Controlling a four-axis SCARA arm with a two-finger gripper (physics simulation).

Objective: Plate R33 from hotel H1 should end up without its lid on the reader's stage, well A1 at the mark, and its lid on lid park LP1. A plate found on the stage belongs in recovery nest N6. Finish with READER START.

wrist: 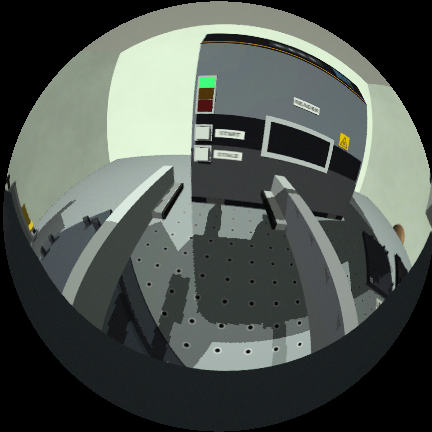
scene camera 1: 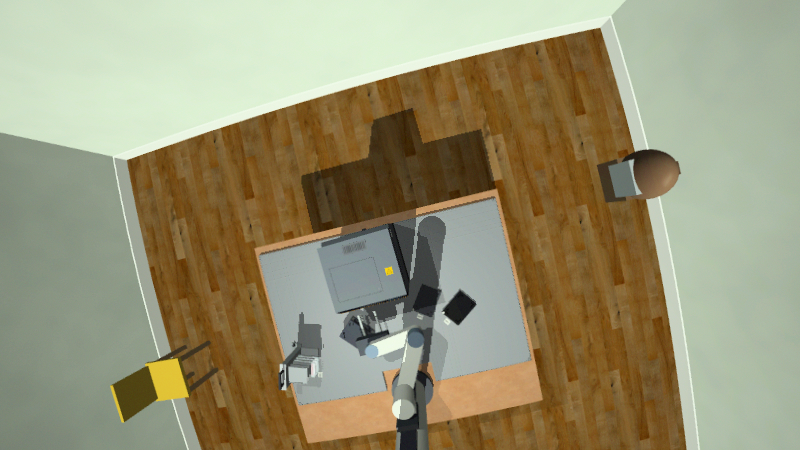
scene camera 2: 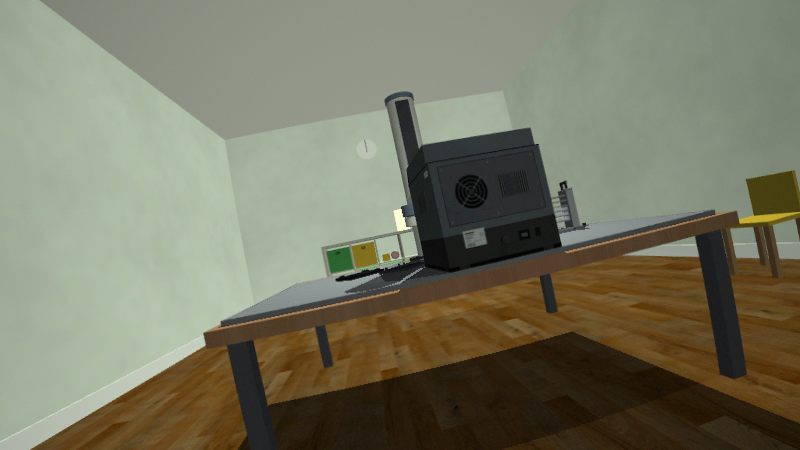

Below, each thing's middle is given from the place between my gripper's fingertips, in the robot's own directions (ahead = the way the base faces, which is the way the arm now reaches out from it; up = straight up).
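You'd find the stage door (wrist: 285,140) 40 mm above my hand, and it's also 100 mm ahead of my hand and 110 mm to the right of it.
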